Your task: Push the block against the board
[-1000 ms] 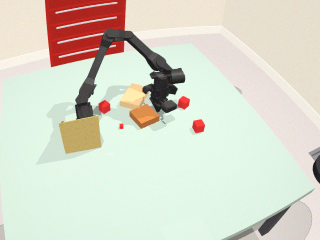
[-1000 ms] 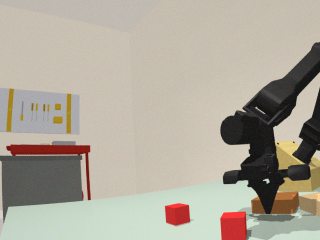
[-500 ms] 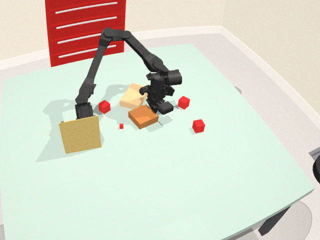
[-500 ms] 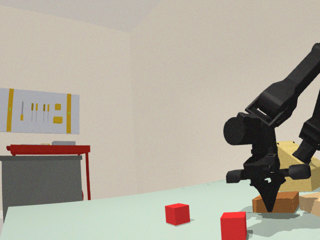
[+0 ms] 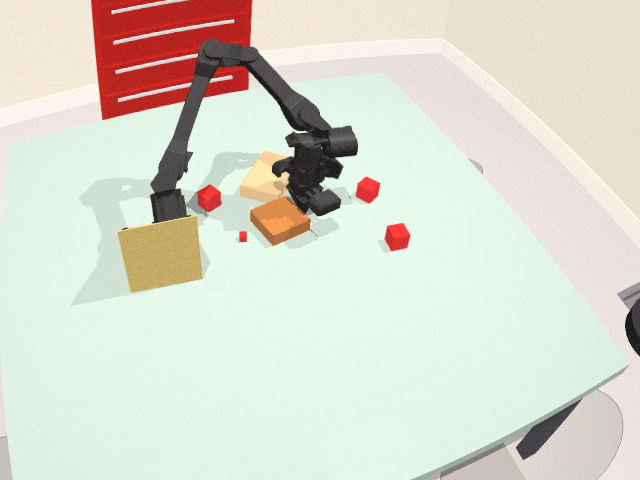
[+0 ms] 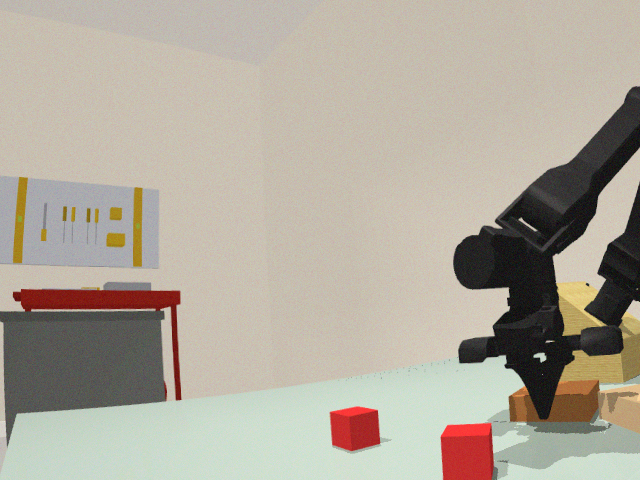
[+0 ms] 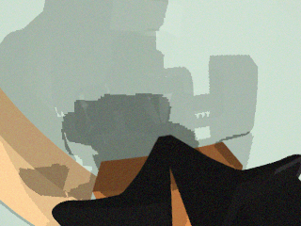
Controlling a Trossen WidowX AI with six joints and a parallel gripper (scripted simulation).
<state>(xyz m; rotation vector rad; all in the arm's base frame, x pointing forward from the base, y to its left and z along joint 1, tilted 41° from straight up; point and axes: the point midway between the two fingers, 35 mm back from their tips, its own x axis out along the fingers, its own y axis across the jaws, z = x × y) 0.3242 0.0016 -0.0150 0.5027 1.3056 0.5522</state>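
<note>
My gripper tip is 160 mm past the tiny red cube and 10 mm to the left of it. The rest, counted from my gripper tip: pale tan board (140 mm to the left, 10 mm behind, 10 mm above); brown square block (60 mm behind, 10 mm above).
</note>
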